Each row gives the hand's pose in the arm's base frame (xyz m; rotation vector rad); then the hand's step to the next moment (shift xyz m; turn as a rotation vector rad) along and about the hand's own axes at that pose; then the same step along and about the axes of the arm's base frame.
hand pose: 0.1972 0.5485 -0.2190 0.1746 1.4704 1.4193
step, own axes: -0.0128 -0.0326 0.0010 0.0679 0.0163 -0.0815
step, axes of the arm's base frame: 0.0236 -0.0178 -0.0188 -0.0980 -0.0005 -0.0437
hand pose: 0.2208 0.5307 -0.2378 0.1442 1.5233 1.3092
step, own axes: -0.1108 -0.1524 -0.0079 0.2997 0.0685 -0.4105
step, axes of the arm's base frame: 0.1185 -0.1380 -0.0500 -0.4690 -0.0360 -0.2043
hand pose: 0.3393 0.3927 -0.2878 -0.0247 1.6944 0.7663
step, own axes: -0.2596 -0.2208 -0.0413 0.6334 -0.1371 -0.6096
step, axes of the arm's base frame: 0.1288 -0.2915 0.1276 -0.6522 -0.1687 -0.5812
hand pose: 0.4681 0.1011 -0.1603 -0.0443 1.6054 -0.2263
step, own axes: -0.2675 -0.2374 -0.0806 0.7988 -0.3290 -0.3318
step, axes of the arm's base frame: -0.0929 -0.1780 0.3068 -0.4060 -0.4169 -0.7196
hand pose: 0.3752 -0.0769 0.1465 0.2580 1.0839 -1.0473
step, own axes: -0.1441 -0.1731 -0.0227 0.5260 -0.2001 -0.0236
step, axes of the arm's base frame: -0.1618 0.0059 0.1582 -0.1377 -0.3894 -0.3830
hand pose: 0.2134 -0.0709 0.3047 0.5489 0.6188 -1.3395
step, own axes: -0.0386 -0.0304 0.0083 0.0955 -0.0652 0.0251
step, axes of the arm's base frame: -0.0338 0.0172 0.0323 -0.0507 -0.0952 -0.0487
